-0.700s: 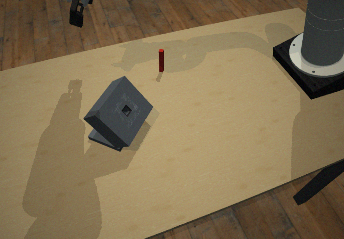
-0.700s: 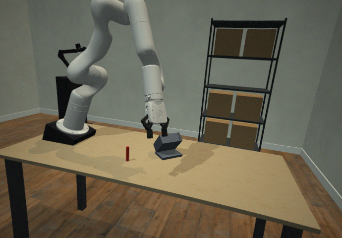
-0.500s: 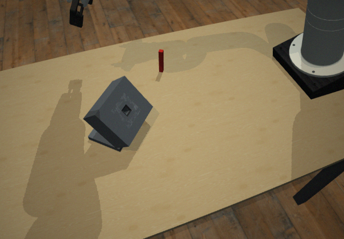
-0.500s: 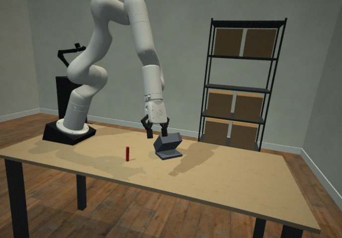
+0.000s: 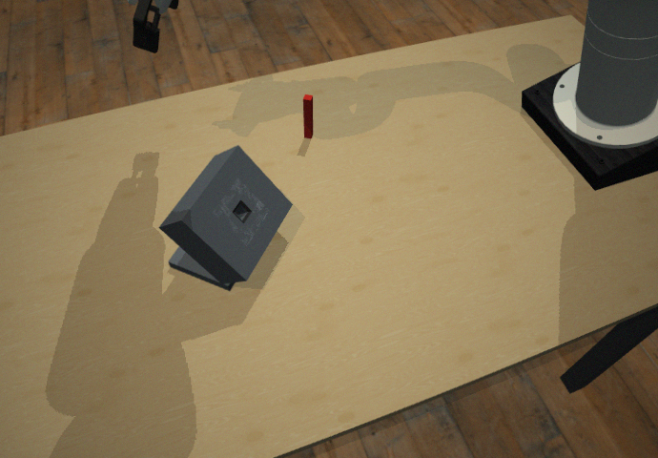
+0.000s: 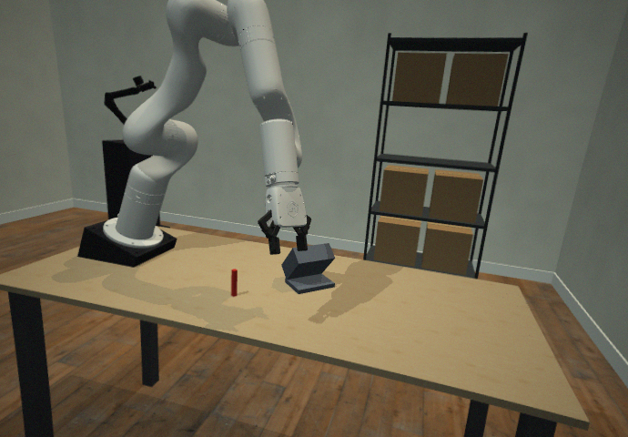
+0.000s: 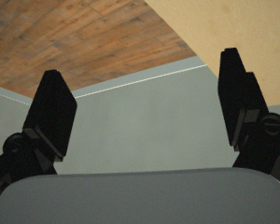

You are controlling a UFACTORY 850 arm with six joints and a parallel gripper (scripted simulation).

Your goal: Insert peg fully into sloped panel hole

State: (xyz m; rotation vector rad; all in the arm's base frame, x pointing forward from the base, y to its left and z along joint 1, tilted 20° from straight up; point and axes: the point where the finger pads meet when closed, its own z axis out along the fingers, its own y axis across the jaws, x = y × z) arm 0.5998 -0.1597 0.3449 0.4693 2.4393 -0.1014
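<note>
The red peg lies 200 mm behind my hand, 160 mm below it and 50 mm to the left of it. The rest, counted from my hand: grey base 240 mm to the left, 200 mm below, 40 mm behind.
</note>
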